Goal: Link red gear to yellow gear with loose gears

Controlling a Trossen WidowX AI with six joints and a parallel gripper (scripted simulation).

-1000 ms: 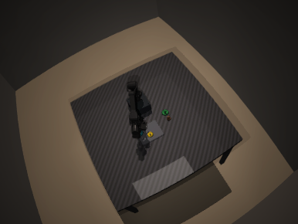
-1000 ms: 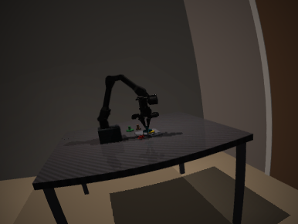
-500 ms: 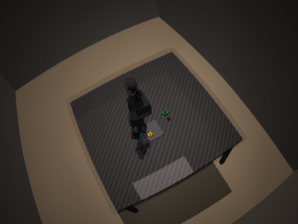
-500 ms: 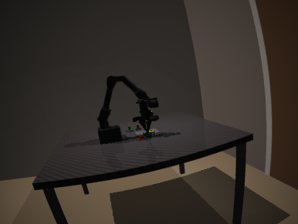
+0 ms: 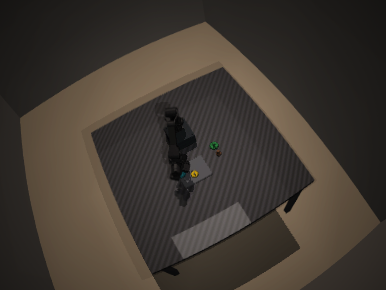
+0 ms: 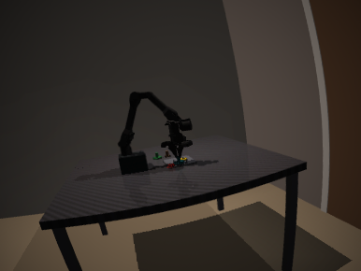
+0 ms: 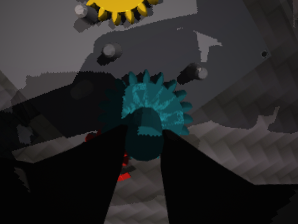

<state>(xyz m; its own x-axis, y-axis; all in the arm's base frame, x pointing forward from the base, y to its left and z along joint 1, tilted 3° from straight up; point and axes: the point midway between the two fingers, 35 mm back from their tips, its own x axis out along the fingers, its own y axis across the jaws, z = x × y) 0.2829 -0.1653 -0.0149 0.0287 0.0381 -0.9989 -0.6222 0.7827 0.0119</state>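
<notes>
The red gear is 5 cm behind my gripper tip and 3 cm below it. Also, from my gripper tip: brown gear: 30 cm to the left, 3 cm below, 2 cm ahead; teal gear: 1 cm below; yellow gear: 7 cm to the left, 5 cm ahead, 3 cm below.
</notes>
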